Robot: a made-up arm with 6 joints. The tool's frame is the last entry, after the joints. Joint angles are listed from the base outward.
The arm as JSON. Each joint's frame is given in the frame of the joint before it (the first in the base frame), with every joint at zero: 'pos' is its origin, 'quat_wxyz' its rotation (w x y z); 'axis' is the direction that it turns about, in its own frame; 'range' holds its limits. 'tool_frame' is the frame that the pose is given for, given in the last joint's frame.
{
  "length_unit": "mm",
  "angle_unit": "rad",
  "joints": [
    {
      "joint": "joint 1",
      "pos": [
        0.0,
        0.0,
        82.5
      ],
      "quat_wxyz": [
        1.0,
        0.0,
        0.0,
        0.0
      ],
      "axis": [
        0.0,
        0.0,
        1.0
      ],
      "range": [
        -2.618,
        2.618
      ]
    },
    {
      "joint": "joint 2",
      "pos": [
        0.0,
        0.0,
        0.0
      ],
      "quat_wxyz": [
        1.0,
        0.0,
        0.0,
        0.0
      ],
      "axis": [
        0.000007,
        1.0,
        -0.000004
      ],
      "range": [
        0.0,
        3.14
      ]
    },
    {
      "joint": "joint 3",
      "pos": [
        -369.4,
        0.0,
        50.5
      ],
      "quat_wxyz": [
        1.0,
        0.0,
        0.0,
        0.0
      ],
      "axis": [
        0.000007,
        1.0,
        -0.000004
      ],
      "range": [
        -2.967,
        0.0
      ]
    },
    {
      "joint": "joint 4",
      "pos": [
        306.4,
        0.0,
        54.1
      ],
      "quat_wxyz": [
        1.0,
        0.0,
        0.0,
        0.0
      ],
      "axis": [
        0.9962,
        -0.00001,
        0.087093
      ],
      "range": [
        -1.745,
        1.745
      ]
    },
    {
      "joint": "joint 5",
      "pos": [
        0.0,
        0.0,
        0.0
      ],
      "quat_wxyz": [
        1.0,
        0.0,
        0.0,
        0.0
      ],
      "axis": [
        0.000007,
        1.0,
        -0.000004
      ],
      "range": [
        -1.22,
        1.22
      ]
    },
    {
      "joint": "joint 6",
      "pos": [
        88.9,
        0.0,
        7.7
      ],
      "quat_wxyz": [
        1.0,
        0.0,
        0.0,
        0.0
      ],
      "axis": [
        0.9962,
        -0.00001,
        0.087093
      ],
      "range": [
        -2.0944,
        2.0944
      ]
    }
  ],
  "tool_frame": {
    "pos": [
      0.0,
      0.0,
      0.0
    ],
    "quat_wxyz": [
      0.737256,
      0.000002,
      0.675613,
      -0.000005
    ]
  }
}
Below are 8 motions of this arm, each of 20 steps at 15 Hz.
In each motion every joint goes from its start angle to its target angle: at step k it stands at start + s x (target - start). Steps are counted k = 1, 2, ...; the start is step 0. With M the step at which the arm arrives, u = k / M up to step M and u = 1 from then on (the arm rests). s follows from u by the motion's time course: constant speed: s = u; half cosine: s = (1 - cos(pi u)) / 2; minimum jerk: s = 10 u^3 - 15 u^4 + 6 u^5.
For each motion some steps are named. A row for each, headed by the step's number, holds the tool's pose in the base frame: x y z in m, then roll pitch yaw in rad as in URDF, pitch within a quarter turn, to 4 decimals.
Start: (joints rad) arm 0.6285 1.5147 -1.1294 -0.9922 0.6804 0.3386
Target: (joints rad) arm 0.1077 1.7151 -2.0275 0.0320 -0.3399 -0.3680
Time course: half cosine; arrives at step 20
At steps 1, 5, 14, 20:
1: 0.3454 0.1920 0.3408 -2.2579 0.5019 -1.9981
5: 0.3748 0.1913 0.3749 -2.2613 0.6717 -1.9444
14: 0.4528 0.1010 0.5828 -0.7789 1.0176 -0.6195
20: 0.4415 0.0468 0.6465 -0.3397 0.7747 -0.3746

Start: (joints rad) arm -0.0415 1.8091 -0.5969 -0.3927 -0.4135 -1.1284
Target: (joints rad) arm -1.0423 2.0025 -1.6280 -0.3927 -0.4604 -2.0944
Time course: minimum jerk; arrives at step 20
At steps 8, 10, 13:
8: 0.4349 -0.1482 0.1644 -2.0286 -0.1312 -1.6879
10: 0.4416 -0.2490 0.2084 -1.8833 -0.3341 -1.8371
13: 0.3985 -0.3947 0.2796 -1.6510 -0.6411 -2.1624

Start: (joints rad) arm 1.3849 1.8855 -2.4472 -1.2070 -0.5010 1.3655
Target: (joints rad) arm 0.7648 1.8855 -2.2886 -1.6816 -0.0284 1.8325
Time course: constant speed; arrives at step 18
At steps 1, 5, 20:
1: 0.0609 0.4478 0.6833 -0.2567 0.8302 1.6144
5: 0.1341 0.4475 0.6702 -0.1485 0.9208 1.4814
20: 0.3604 0.3492 0.6298 0.2505 1.0667 1.0810

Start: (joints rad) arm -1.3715 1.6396 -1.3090 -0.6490 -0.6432 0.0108
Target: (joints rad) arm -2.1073 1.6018 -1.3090 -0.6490 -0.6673 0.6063
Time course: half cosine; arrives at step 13
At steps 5, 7, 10, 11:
5: 0.0151 -0.4592 0.4295 -0.9746 1.0330 -2.2597
7: -0.0640 -0.4516 0.4340 -0.7883 1.1315 -2.2248
10: -0.1635 -0.4210 0.4399 -0.3997 1.2207 -2.0338
11: -0.1839 -0.4114 0.4412 -0.2927 1.2307 -1.9696

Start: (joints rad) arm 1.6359 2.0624 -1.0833 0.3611 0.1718 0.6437
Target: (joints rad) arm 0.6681 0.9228 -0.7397 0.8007 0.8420 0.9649
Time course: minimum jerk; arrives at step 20
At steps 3, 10, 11, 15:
3: -0.0248 0.4740 0.0942 2.6555 0.2129 -2.5850
10: 0.1241 0.3374 0.2628 2.4547 -0.0614 3.0804
11: 0.1357 0.3007 0.2871 2.4173 -0.1220 2.9847
15: 0.1296 0.1846 0.3426 2.2910 -0.3143 2.7357

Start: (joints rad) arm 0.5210 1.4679 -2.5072 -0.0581 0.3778 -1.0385
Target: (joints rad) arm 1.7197 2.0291 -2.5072 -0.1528 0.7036 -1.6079
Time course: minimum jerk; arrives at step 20
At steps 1, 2, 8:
1: 0.1628 0.0915 0.8072 -0.7582 0.3574 -0.7239
2: 0.1648 0.0946 0.8063 -0.7660 0.3564 -0.7213
8: 0.1991 0.2458 0.7550 -1.0846 0.2615 -0.5792

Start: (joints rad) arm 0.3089 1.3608 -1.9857 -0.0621 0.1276 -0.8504
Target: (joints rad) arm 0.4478 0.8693 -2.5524 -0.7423 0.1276 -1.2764
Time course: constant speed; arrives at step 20
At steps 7, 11, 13, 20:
7: 0.0777 0.0254 0.8036 -0.5859 0.1855 -1.0078
11: -0.0290 -0.0170 0.8213 -0.3900 0.0699 -1.1570
13: -0.0828 -0.0409 0.8224 -0.2860 0.0430 -1.2439
20: -0.2646 -0.1356 0.7841 0.0586 0.1227 -1.5587

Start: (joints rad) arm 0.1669 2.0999 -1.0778 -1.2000 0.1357 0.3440
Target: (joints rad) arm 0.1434 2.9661 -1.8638 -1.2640 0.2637 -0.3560
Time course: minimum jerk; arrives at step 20
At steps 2, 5, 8, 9, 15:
2: 0.4821 0.0695 0.0671 -2.6086 0.2843 -2.0759
5: 0.5026 0.0708 0.0450 -2.5955 0.2328 -2.0214
8: 0.5424 0.0723 -0.0110 -2.5808 0.1153 -1.9022
9: 0.5561 0.0723 -0.0367 -2.5805 0.0662 -1.8529
15: 0.5955 0.0661 -0.1935 -2.6374 -0.1912 -1.5728

